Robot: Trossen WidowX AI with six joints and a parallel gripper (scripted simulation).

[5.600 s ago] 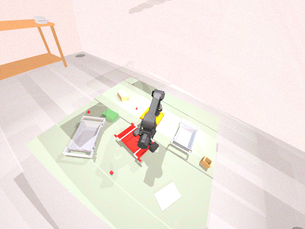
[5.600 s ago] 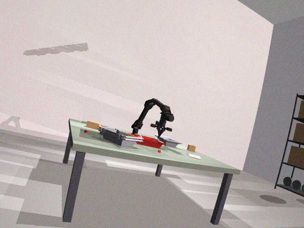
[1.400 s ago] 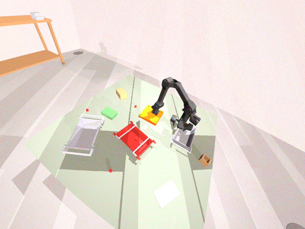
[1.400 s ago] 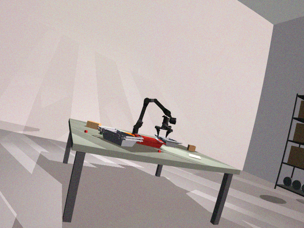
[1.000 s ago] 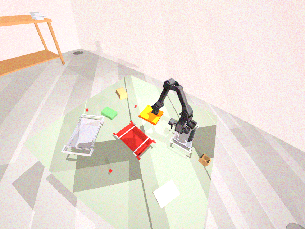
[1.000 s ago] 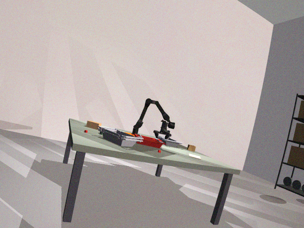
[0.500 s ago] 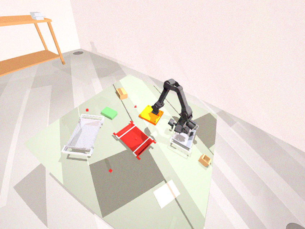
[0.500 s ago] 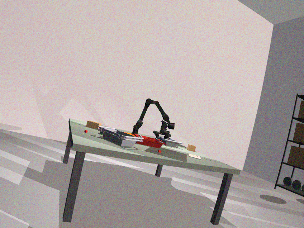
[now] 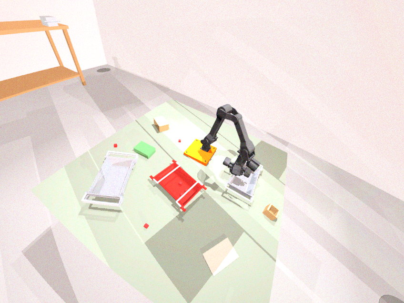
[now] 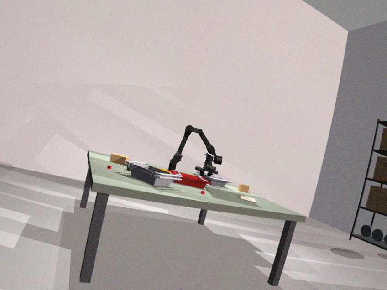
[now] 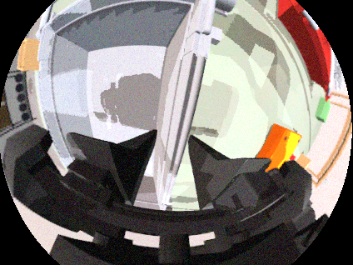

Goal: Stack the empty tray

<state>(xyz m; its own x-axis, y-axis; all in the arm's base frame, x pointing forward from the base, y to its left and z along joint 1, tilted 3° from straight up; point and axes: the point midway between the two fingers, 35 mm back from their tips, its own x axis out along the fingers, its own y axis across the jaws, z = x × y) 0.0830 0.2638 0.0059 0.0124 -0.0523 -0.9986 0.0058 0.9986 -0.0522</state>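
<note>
My gripper tip is 8 cm to the right of the grey tray and 3 cm below it. From my gripper tip the other things lie so: white sheet (47 cm ahead, 12 cm to the left, 1 cm below); then tan box (30 cm to the left, 13 cm ahead); then red block (26 cm ahead, 25 cm to the right).
</note>
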